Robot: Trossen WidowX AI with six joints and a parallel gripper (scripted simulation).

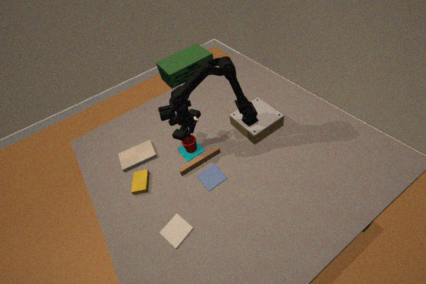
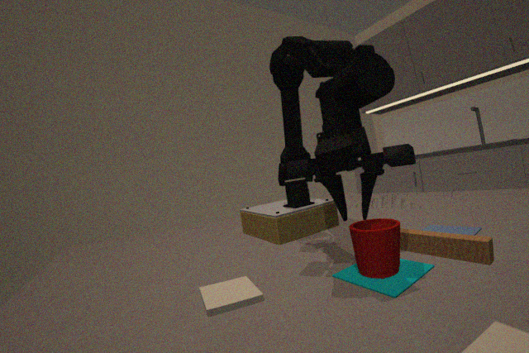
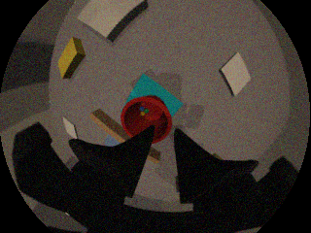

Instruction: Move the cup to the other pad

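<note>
My gripper tip is 20 mm short of the red cup, 10 mm to the right of it and 40 mm above it. Round my gripper tip: wooden bar: 30 mm ahead, 120 mm to the left, 80 mm below; then marble: 30 mm ahead, 30 mm to the left, 70 mm below; then teal pad: 30 mm ahead, 20 mm to the left, 90 mm below.
</note>
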